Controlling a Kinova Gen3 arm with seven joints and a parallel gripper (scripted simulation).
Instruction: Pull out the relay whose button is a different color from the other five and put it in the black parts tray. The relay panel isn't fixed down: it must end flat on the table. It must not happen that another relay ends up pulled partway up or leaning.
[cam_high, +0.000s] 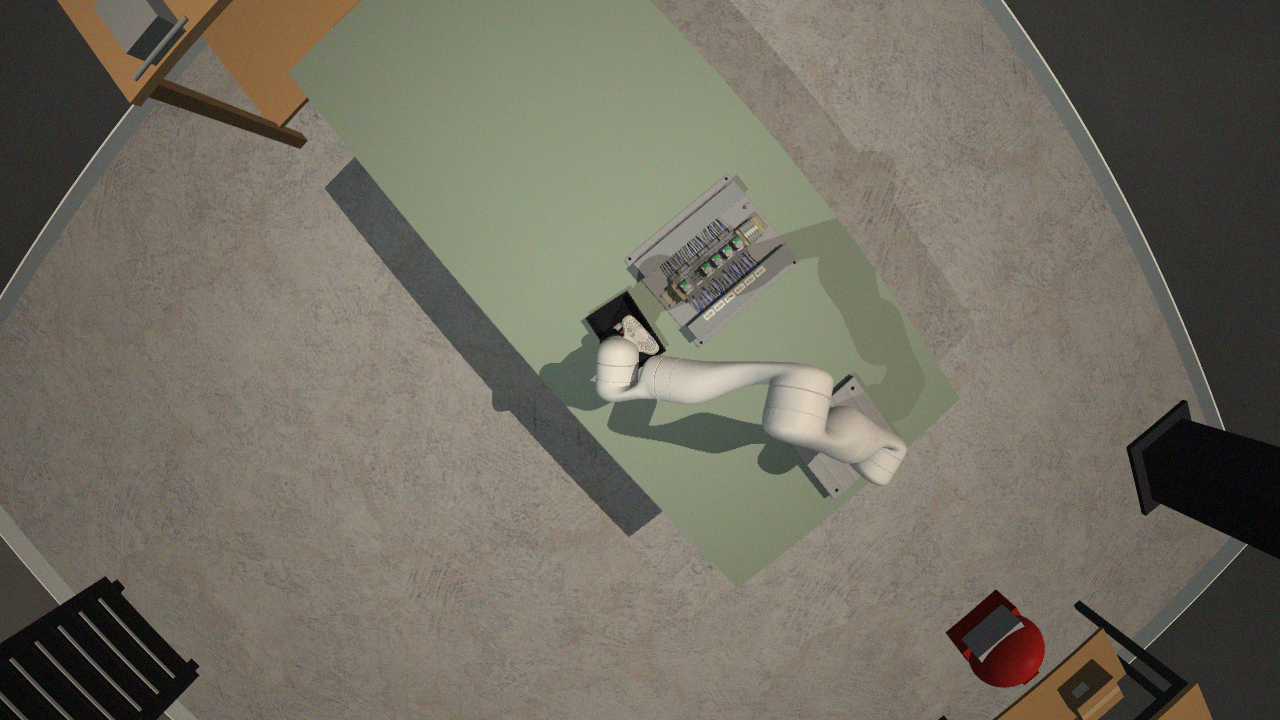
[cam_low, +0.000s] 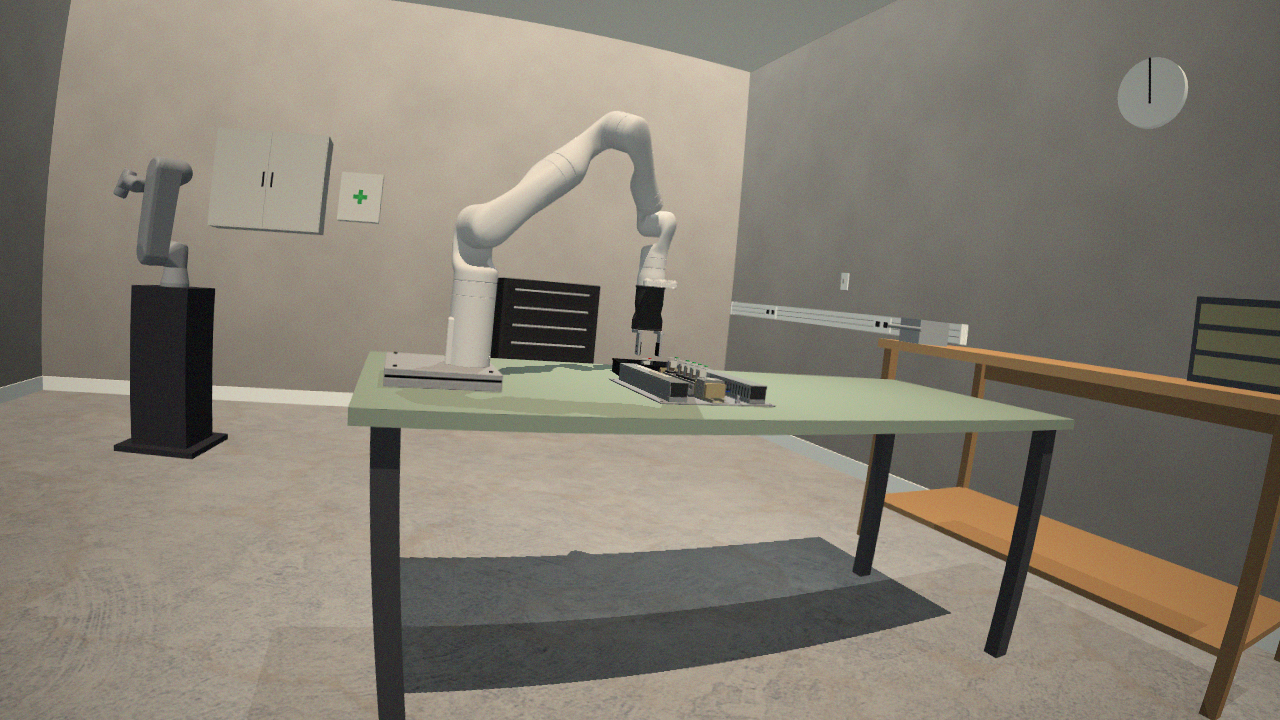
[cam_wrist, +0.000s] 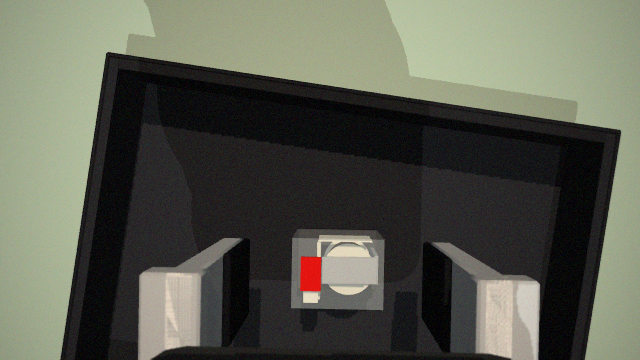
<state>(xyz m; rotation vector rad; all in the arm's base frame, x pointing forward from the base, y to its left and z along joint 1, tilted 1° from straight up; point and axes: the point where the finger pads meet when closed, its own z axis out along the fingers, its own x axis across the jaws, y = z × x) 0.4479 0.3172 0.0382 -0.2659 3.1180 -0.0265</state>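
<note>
The black parts tray lies 5 cm below my hand. The rest, counted from my hand: relay 26 cm to the right, 4 cm ahead, 2 cm below; then relay panel 26 cm to the right, 5 cm below, 4 cm ahead.
</note>
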